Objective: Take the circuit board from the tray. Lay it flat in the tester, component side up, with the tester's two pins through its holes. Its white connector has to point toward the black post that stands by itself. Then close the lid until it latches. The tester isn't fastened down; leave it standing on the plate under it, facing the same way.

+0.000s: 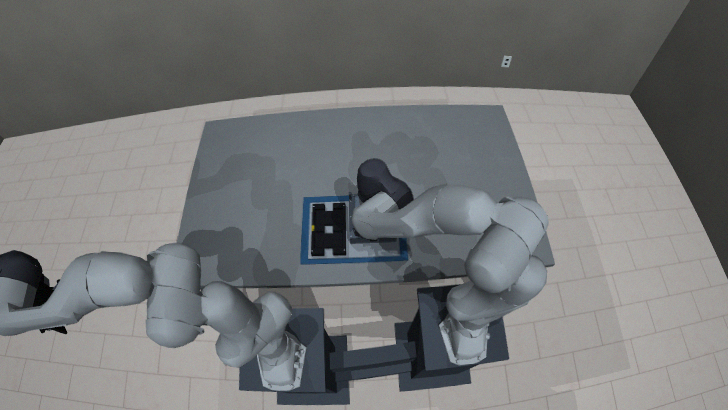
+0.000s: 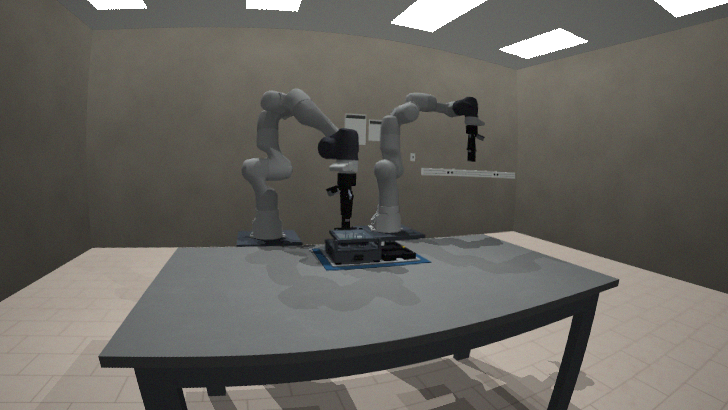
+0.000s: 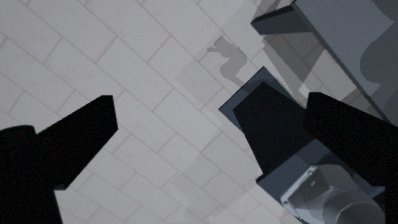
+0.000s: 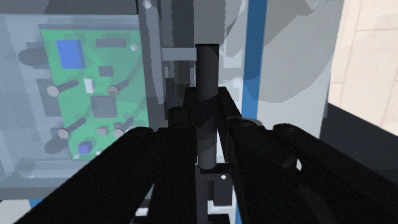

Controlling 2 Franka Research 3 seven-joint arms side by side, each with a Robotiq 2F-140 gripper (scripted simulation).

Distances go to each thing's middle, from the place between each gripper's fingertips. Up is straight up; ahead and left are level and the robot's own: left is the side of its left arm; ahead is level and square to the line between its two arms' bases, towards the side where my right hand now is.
The clear lid (image 4: 81,81) is 90 mm ahead of my right hand, 20 mm below it and 10 mm to the right of it. Also, from my right hand: black tray (image 1: 320,218) 160 mm to the left, 90 mm below, 90 mm ahead.
My left gripper is now 410 mm short of the black tray, 780 mm to the left of it and 390 mm above it. Also, from my left hand: clear lid: 400 mm ahead, 950 mm to the right, 320 mm below.
